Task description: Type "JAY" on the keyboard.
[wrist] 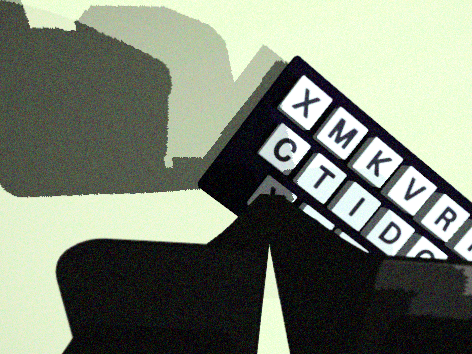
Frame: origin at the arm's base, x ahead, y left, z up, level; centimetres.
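Seen in the pictures: gripper, fingertip midpoint: (268, 204).
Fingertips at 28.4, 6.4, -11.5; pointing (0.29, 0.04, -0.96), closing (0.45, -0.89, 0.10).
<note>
Offsets run from my fingertips to a thing's middle, as dx, dy, dz. "pt": to the spot under its first point. Level surfaces: height alone.
The black keyboard @[pt +0.7, +1.9, -0.4] (235, 167) with white letter keys lies slanted, running from the centre down to the right edge of the wrist view. My gripper (268, 204) is shut and empty, its dark fingertips together over the left end of the third key row. A shaded key @[+0.2, -0.1, -0.4] (274, 186) shows just above the fingertips; its letter is mostly hidden and looks like a Y. Whether the tips touch it I cannot tell. The fingers cover much of that row and everything below it. The J and A keys cannot be made out.
The top row shows X @[pt +4.2, +0.8, +0.2] (305, 102), M @[pt +3.9, -1.1, +0.2] (342, 133), K @[pt +3.7, -3.0, +0.2] (378, 163), V @[pt +3.4, -4.9, +0.2] (413, 191) and R @[pt +3.1, -6.8, +0.2] (445, 219). The second row shows C @[pt +2.3, +0.6, +0.2] (284, 149), T @[pt +2.0, -1.3, +0.2] (322, 178), I @[pt +1.8, -3.2, +0.2] (356, 205) and D @[pt +1.5, -5.1, +0.2] (390, 232). Shadows of the arm fall on the pale table @[dz -1.6] (375, 40) at the left.
</note>
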